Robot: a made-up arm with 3 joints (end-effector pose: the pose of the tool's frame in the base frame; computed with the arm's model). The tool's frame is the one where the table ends. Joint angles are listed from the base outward.
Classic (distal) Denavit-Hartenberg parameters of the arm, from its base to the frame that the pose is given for. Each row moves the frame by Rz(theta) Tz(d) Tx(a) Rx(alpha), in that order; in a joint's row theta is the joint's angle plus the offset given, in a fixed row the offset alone. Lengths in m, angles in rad.
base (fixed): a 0, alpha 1.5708, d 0.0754, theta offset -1.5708
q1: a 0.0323, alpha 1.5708, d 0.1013, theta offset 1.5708
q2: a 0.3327, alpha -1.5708, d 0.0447, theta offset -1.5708
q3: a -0.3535, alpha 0, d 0, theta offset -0.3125
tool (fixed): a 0, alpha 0, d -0.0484, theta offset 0.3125
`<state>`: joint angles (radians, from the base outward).
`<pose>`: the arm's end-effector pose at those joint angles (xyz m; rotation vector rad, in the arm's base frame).
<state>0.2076 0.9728 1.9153</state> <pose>0.1324 -0.3298 0.4406 -1.0627 -0.4728 1.8334</pose>
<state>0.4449 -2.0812 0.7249</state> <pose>-0.1478 -0.1475 0.1992 0.4635 1.9738 -0.0074</pose>
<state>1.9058 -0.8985 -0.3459</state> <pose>-0.1061 -0.0936 -0.0737 -1.8927 0.3000 -1.0827</pose>
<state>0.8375 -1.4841 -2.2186</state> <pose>-0.0956 -0.3340 -0.4381 -2.0851 0.0199 -2.2037</pose>
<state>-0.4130 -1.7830 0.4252</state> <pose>-0.1447 -0.1017 0.0970 0.6734 1.6852 0.6713</pose>
